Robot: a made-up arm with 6 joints.
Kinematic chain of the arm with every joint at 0, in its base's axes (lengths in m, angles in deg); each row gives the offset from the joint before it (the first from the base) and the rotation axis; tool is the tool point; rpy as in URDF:
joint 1: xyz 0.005 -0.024 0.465 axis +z
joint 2: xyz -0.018 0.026 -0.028 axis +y
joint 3: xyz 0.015 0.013 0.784 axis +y
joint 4: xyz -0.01 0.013 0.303 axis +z
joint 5: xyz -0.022 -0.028 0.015 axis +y
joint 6: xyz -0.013 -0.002 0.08 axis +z
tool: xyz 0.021 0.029 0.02 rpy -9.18 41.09 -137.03
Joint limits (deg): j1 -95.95..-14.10 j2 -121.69..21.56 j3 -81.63..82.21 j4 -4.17..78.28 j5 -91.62..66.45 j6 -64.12..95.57
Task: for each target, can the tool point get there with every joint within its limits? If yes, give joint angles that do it. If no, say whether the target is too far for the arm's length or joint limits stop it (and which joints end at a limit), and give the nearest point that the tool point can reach.
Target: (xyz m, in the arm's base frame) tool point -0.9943 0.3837 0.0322
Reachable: yes | joints -23.50 -103.99 -9.09 34.24 -74.97 -30.14
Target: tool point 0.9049 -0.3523 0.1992
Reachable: no: joint limits stop it (at a limit: joint 2, joint 3, joint 6) | nearest point 0.6106 -0.2449 1.0135 | short by 0.872 m
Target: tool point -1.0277 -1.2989 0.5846
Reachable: no: too far | nearest point -0.1098 -0.6788 1.0609 | short by 1.206 m
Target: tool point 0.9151 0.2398 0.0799
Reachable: no: joint limits stop it (at a limit: joint 1, joint 3, joint 4, joint 5) | nearest point 0.1268 0.5062 -0.1133 | short by 0.854 m
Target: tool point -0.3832 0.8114 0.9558
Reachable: yes | joints -58.81 -43.50 -62.09 65.28 45.80 -47.97
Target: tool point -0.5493 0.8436 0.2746
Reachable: yes | joints -57.66 -78.74 -59.74 70.24 -21.05 20.75
